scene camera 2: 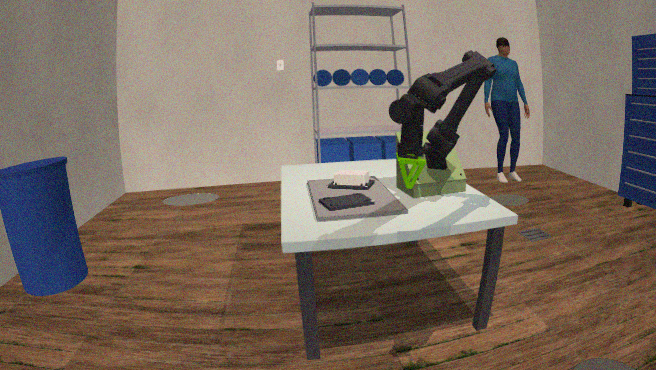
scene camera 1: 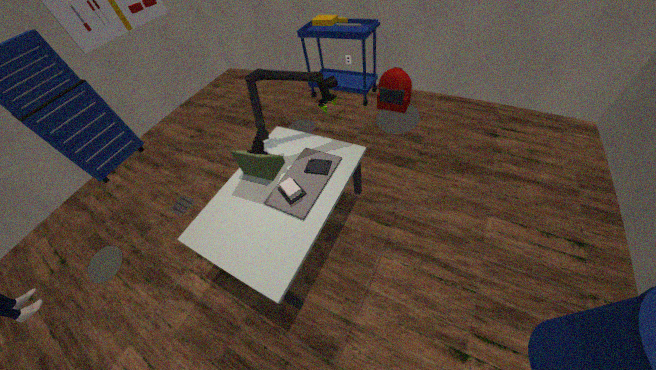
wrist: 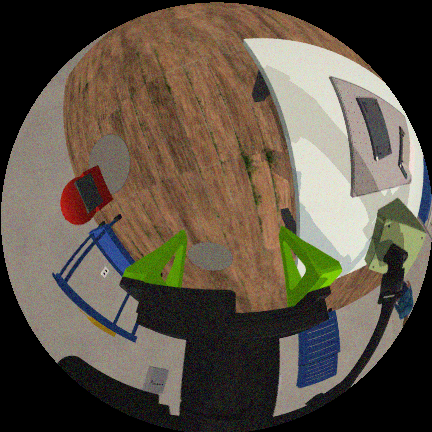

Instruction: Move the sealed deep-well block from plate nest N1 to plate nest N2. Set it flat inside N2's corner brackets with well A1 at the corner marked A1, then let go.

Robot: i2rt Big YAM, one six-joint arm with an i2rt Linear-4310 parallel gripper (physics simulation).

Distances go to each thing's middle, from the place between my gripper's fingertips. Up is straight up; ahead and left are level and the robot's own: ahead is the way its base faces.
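Labels:
I can see the grey perforated plate [scene camera 1: 311, 183], and measured from my hand it is 8 cm ahead, 54 cm to the right of it and 17 cm below it.

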